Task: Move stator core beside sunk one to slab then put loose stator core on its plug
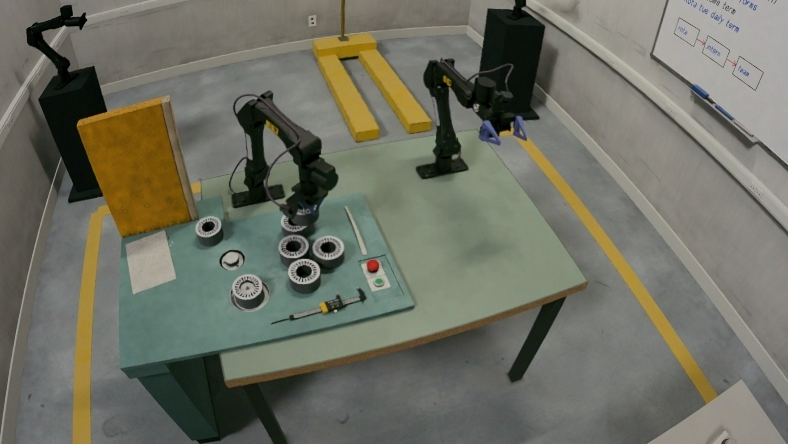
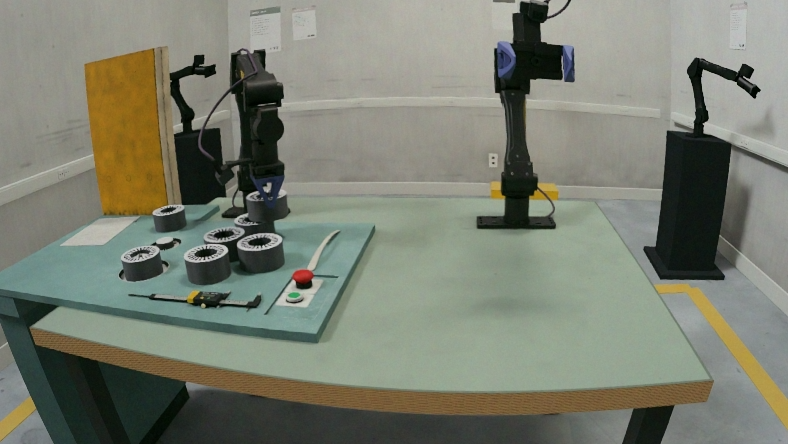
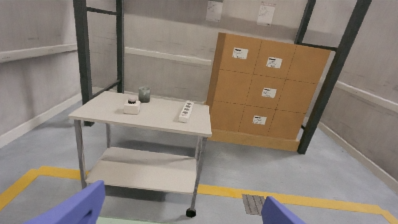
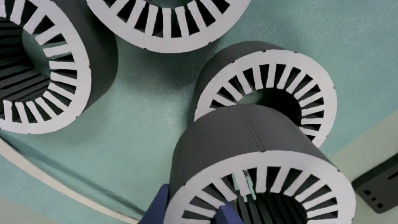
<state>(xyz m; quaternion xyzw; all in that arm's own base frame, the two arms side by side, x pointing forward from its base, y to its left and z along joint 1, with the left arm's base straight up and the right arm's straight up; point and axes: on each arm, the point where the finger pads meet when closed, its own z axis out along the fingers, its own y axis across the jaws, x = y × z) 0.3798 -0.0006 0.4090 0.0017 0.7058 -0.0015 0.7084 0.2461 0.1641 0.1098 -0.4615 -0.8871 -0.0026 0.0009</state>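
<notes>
Now: right hand 10 cm short of the teal slab, 29 cm to the left of it and 10 cm above it. From my right hand the other things lie so: red button: 19 cm ahead, 15 cm to the left, 8 cm below; then orange board: 16 cm behind, 56 cm to the right, 16 cm above; then plug: 7 cm ahead, 29 cm to the right, 10 cm below.
</notes>
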